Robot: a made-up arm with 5 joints.
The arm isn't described. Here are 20 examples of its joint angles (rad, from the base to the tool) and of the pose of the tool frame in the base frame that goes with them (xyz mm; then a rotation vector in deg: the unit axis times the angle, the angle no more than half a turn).
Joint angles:
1: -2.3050 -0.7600 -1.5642 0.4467 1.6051
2: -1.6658 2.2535 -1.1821 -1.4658 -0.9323
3: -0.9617 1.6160 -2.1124 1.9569 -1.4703
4: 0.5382 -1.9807 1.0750 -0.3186 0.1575
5: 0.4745 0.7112 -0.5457 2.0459 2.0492
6: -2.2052 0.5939 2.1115 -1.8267 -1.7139
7: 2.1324 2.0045 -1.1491 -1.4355 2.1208
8: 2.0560 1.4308 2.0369 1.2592 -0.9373
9: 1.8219 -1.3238 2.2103 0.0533 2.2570
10: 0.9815 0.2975 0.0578 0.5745 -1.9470
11: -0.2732 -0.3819 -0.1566 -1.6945 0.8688
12: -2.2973 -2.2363 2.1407 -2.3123 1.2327
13: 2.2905 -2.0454 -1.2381 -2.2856 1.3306
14: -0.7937 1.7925 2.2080 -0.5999 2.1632
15: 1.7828 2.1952 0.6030 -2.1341 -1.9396
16: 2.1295 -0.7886 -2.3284 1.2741 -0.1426
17: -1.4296 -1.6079 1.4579 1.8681 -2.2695
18: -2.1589 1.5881 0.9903 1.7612 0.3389
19: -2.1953 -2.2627 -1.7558 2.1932 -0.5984
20: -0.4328 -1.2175 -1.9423 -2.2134 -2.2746
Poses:
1: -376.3 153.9 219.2 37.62 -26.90 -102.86
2: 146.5 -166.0 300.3 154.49 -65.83 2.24
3: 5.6 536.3 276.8 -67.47 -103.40 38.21
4: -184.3 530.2 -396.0 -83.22 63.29 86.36
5: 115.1 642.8 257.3 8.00 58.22 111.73
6: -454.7 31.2 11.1 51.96 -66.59 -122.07
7: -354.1 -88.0 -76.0 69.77 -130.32 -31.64
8: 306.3 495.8 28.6 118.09 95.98 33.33
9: -155.3 482.2 353.9 58.05 -52.73 131.18
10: 369.1 416.5 -236.6 103.23 59.65 -88.23
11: 23.3 835.2 544.4 -57.78 -112.26 -41.66
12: 30.7 844.4 168.7 -101.91 -131.27 -13.40
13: -509.7 639.5 164.6 -11.55 -116.90 36.88
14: -333.8 11.0 131.8 56.54 -140.76 -58.29
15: -241.2 35.4 193.5 29.95 -129.08 -28.78
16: 81.8 100.4 -45.9 -69.80 53.27 -109.94
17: -13.8 200.6 245.2 25.29 -37.01 -104.17
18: -217.0 525.6 -78.9 -89.62 -74.66 52.86
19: -237.7 161.2 258.9 112.40 -128.04 -10.37
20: 179.2 857.1 155.3 -85.09 -54.49 60.34
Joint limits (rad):
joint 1: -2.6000..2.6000
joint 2: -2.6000..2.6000
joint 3: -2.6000..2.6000
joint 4: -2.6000..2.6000
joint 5: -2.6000..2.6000
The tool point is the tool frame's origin. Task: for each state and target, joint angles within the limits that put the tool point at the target. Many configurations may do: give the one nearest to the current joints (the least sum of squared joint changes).
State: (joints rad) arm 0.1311 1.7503 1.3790 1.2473 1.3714
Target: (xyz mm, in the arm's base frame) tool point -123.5 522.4 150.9
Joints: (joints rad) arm -0.3318 1.4972 1.6174 1.5906 1.2841
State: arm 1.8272 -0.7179 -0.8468 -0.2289 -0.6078
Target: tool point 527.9 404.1 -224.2
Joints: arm 1.4557 -0.5543 -1.1049 -0.2047 -0.7003
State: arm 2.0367 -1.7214 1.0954 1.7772 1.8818
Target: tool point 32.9 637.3 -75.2
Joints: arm 2.3240 -2.4961 1.9719 2.6000 2.1042
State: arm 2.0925 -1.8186 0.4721 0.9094 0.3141
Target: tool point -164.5 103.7 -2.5
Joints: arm 1.4774 -1.8716 0.5483 1.7334 0.1232
